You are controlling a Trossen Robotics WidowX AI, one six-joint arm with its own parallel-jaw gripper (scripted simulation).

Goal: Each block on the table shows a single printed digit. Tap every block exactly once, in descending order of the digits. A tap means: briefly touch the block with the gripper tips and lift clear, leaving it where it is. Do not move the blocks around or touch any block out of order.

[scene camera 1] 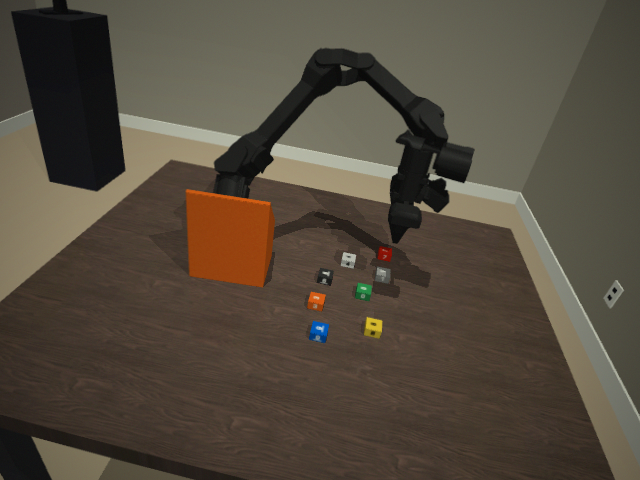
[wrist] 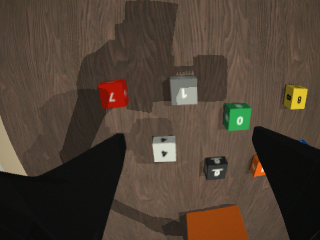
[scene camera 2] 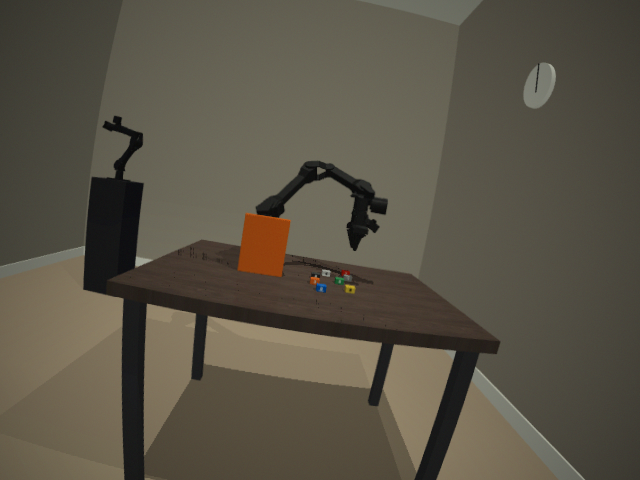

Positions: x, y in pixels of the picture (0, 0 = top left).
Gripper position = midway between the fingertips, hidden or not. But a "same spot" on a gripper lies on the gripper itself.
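My gripper shows in the wrist view (191, 137). Scene camera 1 and scene camera 2 show my gripper too, and on it (scene camera 1: 395, 226) and (scene camera 2: 354, 238) are the same spot.
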